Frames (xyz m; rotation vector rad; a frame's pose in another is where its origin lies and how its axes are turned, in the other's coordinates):
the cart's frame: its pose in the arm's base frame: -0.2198 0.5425 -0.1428 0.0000 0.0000 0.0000
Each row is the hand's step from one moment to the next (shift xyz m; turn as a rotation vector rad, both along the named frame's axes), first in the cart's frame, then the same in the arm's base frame.
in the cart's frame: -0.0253 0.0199 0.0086 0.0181 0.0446 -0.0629
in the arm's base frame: -0.0253 0.0199 0.0086 0.0181 0.0446 -0.0629
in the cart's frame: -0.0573 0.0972 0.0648 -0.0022 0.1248 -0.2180
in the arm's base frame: -0.0573 0.0972 0.0648 -0.0022 0.1248 -0.2180
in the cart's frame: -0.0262 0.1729 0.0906 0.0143 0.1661 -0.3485
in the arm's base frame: -0.0262 0.1729 0.0906 0.0143 0.1661 -0.3485
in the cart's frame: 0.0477 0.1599 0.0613 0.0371 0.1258 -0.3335
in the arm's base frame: 0.0477 0.1599 0.0613 0.0371 0.1258 -0.3335
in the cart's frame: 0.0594 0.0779 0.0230 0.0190 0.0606 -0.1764
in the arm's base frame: 0.0594 0.0779 0.0230 0.0190 0.0606 -0.1764
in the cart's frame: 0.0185 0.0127 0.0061 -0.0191 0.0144 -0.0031
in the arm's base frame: 0.0185 0.0127 0.0061 -0.0191 0.0144 -0.0031
